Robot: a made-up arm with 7 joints. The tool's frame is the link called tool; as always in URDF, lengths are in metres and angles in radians. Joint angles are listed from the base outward.
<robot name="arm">
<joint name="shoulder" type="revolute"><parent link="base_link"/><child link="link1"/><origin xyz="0 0 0"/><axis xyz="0.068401 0.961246 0.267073"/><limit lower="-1.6" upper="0.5"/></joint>
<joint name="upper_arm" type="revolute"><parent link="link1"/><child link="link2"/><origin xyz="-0.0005 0.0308 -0.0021"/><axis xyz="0.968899 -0.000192 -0.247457"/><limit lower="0" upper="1.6"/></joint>
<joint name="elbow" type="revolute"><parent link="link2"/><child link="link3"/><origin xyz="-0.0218 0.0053 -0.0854"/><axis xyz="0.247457 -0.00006 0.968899"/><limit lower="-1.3" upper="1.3"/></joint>
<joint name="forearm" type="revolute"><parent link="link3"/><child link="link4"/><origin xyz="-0.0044 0 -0.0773"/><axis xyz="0.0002 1 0.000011"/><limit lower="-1.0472" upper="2.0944"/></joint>
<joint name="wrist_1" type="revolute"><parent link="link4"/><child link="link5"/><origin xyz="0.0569 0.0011 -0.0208"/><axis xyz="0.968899 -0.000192 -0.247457"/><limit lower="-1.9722" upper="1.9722"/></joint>
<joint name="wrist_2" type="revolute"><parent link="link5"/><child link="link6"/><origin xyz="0.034 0 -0.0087"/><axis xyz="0.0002 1 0.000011"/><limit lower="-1.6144" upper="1.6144"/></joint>
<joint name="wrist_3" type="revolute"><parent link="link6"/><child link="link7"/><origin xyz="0.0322 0 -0.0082"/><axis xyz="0.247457 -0.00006 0.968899"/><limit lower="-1.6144" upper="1.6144"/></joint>
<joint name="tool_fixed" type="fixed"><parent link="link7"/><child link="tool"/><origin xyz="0 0 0" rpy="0 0.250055 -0.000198"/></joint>
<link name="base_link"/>
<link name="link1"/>
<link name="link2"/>
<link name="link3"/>
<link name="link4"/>
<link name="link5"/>
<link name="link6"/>
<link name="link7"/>
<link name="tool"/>
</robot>
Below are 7 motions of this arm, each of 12 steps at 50 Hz.
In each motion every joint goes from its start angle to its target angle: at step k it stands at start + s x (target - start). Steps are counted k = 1, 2, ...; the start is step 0. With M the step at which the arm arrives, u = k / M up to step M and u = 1 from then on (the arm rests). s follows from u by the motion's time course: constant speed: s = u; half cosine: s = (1 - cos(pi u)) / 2; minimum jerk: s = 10 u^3 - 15 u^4 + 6 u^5.
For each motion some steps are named. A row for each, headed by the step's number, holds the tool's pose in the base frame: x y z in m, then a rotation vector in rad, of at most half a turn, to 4 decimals.
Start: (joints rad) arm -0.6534 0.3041 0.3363 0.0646 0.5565 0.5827 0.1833
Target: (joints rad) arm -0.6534 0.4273 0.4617 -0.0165 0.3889 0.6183 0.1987
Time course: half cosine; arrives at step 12
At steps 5, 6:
5: 0.1986 0.1260 -0.1003 0.5989 0.1550 0.7479
6: 0.1973 0.1301 -0.0971 0.5824 0.1443 0.7649

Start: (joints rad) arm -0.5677 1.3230 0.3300 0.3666 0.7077 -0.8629 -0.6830
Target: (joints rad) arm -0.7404 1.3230 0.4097 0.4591 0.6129 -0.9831 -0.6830
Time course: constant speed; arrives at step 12
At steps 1, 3, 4, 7, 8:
1: 0.1599 0.2046 0.0229 2.1045 0.0602 -0.5611
3: 0.1596 0.2049 0.0277 2.0972 0.0168 -0.5349
4: 0.1594 0.2051 0.0301 2.0934 -0.0051 -0.5217
7: 0.1585 0.2057 0.0371 2.0821 -0.0719 -0.4818
8: 0.1581 0.2059 0.0394 2.0783 -0.0945 -0.4684

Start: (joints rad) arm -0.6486 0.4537 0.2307 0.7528 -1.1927 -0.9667 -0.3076
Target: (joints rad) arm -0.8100 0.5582 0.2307 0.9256 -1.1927 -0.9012 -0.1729
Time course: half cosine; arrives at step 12
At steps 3, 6, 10, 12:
3: 0.1900 0.1580 -0.1409 -0.4818 -0.8588 0.5141
6: 0.1975 0.1636 -0.1323 -0.4934 -0.8442 0.5599
10: 0.2056 0.1704 -0.1210 -0.5094 -0.8278 0.6207
12: 0.2067 0.1715 -0.1192 -0.5121 -0.8254 0.6305

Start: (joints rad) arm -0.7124 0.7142 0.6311 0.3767 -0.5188 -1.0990 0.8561
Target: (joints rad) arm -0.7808 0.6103 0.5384 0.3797 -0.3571 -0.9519 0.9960
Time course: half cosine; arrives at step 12
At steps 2, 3, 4, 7, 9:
2: 0.1601 0.1948 -0.0334 -0.4978 -1.5714 1.2315
3: 0.1623 0.1929 -0.0342 -0.5005 -1.5528 1.2358
4: 0.1651 0.1905 -0.0352 -0.5037 -1.5289 1.2411
7: 0.1752 0.1812 -0.0385 -0.5119 -1.4433 1.2598
9: 0.1810 0.1753 -0.0403 -0.5142 -1.3947 1.2701

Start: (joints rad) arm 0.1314 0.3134 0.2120 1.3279 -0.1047 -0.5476 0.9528
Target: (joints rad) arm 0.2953 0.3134 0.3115 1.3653 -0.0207 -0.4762 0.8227
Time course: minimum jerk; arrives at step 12
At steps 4, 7, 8, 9, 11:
4: -0.0633 0.1384 -0.2612 0.7622 0.9887 1.2426
7: -0.0874 0.1393 -0.2548 0.7906 1.1146 1.2027
8: -0.0947 0.1394 -0.2524 0.7976 1.1539 1.1906
9: -0.1003 0.1395 -0.2504 0.8026 1.1846 1.1812
11: -0.1056 0.1395 -0.2485 0.8067 1.2131 1.1726

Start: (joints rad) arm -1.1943 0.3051 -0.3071 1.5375 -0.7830 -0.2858 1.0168
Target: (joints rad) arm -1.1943 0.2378 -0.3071 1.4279 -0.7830 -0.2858 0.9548
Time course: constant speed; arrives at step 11
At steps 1, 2, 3, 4, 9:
1: 0.2611 0.0643 -0.1444 0.0000 0.3320 1.1784
2: 0.2616 0.0619 -0.1441 -0.0083 0.3289 1.1620
3: 0.2622 0.0595 -0.1437 -0.0167 0.3258 1.1456
4: 0.2627 0.0571 -0.1433 -0.0250 0.3227 1.1293
9: 0.2649 0.0451 -0.1411 -0.0669 0.3068 1.0477

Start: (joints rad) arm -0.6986 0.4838 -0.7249 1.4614 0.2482 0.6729 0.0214
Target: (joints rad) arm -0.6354 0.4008 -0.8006 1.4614 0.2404 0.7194 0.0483
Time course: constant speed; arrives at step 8
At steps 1, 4, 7, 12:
1: 0.1377 0.1501 -0.2277 1.4143 1.6126 0.1080
4: 0.1314 0.1435 -0.2342 1.4450 1.6289 0.0709
7: 0.1248 0.1367 -0.2404 1.4752 1.6431 0.0332
12: 0.1226 0.1344 -0.2424 1.4853 1.6474 0.0205

